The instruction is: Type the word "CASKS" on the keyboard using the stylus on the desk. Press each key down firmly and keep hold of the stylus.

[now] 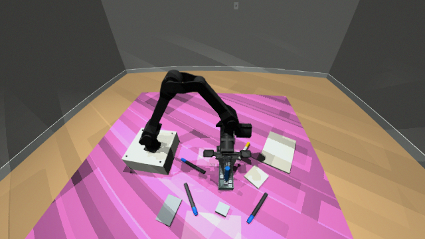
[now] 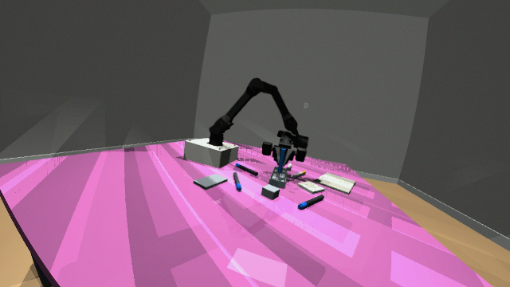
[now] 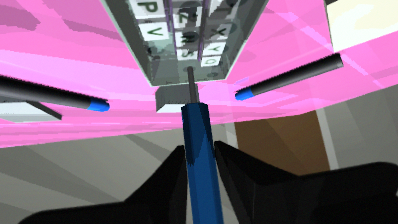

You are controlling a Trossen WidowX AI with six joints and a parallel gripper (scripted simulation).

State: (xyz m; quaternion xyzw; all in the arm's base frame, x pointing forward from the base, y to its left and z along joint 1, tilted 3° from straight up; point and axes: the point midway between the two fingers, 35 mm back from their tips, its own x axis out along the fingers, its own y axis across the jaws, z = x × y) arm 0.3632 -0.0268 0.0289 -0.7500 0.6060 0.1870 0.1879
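Now: gripper tip 1 cm short of the grey block, 11 cm to the left of it and 7 cm above it. Round my gripper tip: stylus tip 5 cm below; blue stylus 2 cm below; white-and-yellow marker 6 cm ahead, 20 cm to the left, 7 cm below.
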